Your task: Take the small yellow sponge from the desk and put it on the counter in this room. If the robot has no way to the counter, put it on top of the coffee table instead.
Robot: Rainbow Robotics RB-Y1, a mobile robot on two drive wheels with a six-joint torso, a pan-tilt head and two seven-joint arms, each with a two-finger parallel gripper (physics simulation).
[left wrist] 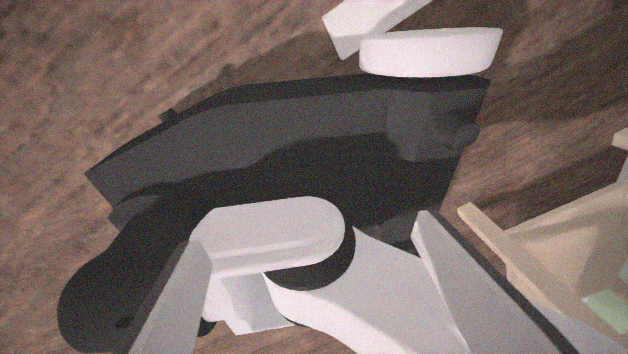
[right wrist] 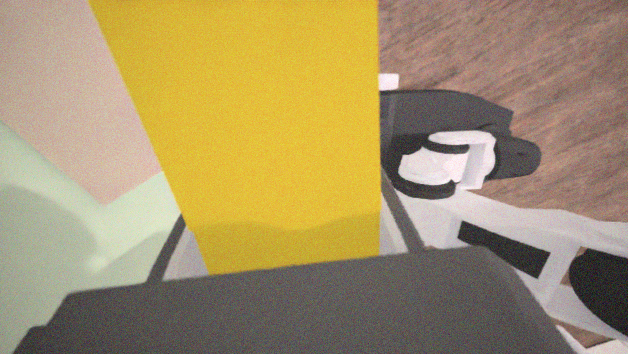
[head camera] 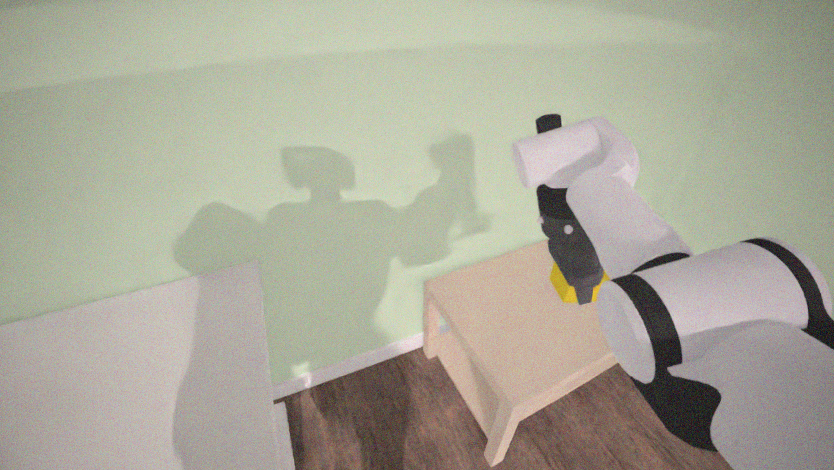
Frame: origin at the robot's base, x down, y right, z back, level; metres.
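Where they show: left gripper, between the fingertips: (left wrist: 313,237); right gripper, between the fingertips: (right wrist: 291,171) (head camera: 576,288).
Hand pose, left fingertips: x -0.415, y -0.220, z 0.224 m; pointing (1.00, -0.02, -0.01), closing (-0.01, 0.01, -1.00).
Note:
After its pixels a point has its place.
The yellow sponge (head camera: 560,284) @(x -0.941, y 0.241, z -0.285 m) (right wrist: 280,125) @(x -0.965, y 0.308, z -0.296 m) is held in my right gripper (head camera: 583,293) @(x -0.923, y 0.276, z -0.295 m) (right wrist: 291,171) @(x -0.923, y 0.276, z -0.295 m), which is shut on it. In the head view the sponge appears over the right part of the coffee table (head camera: 496,326) @(x -0.448, y 0.244, z -0.596 m) (left wrist: 525,265) @(x -0.233, y 0.245, z -0.338 m) (right wrist: 75,100) @(x -0.447, y 0.262, z -0.763 m), a low beige wooden table with a lower shelf. Its height above the top is hard to judge. My left gripper (left wrist: 313,237) @(x -0.415, y -0.220, z 0.224 m) is open, with no object between its fingers. The white desk (head camera: 116,373) @(x -0.717, y -0.643, z -0.198 m) fills the lower left of the head view. The counter does not show in these views.
A pale green wall (head camera: 350,105) @(x -1.112, y -0.198, z -0.752 m) (right wrist: 45,225) @(x -0.544, y 0.009, z -0.855 m) stands behind the desk and coffee table, with the robot's shadow on it. Dark wooden floor (head camera: 373,420) @(x 0.003, y -0.189, z -0.472 m) (left wrist: 125,65) @(x 0.003, y -0.271, z 0.523 m) (right wrist: 560,60) @(x 0.002, y 0.321, z 0.848 m) lies between desk and coffee table. The robot's dark base (left wrist: 300,120) @(x -0.171, y -0.191, z 0.214 m) (right wrist: 440,110) @(x -0.166, y 0.163, z 0.257 m) shows in both wrist views.

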